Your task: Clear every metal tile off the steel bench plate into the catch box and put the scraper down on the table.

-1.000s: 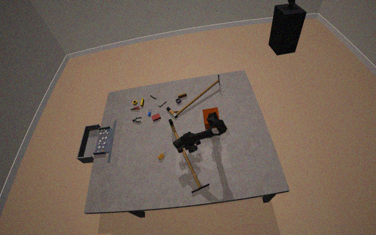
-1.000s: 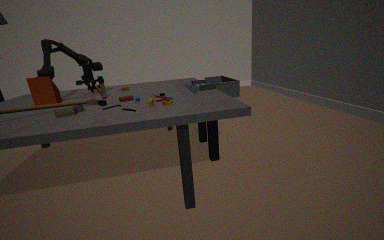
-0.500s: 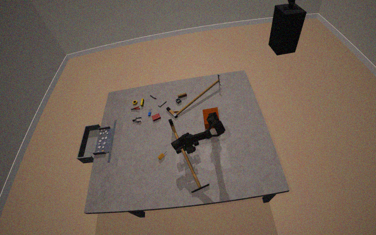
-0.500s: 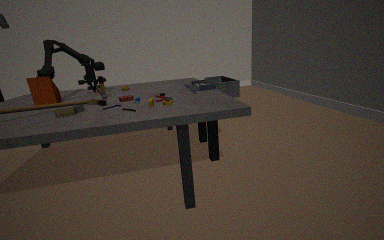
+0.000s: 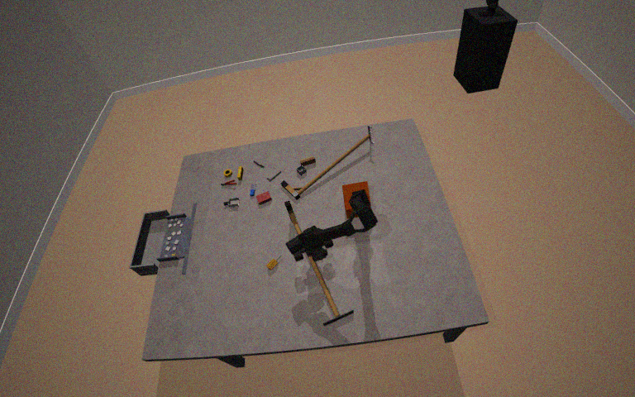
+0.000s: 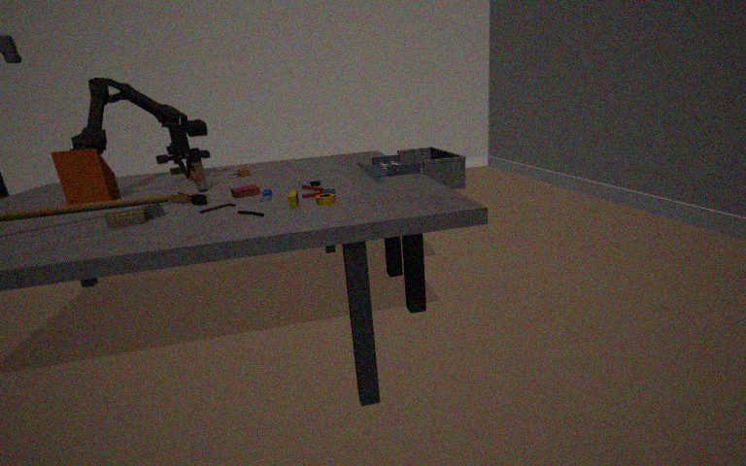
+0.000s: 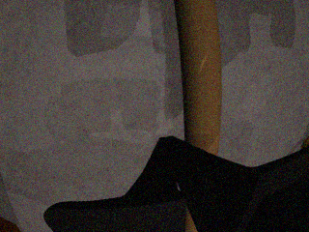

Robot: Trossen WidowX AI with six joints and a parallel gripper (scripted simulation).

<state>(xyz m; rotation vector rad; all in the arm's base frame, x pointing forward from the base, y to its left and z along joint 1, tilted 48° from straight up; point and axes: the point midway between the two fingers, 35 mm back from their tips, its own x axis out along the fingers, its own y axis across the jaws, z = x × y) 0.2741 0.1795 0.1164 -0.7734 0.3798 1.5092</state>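
My gripper tip is now 5 cm below the long scraper, 3 cm to the right of it and 1 cm short of it. Also, from my gripper tip: blue piece 50 cm to the right, 29 cm ahead, 1 cm below; yellow screwdriver 20 cm ahead; red block 42 cm to the right, 23 cm ahead.
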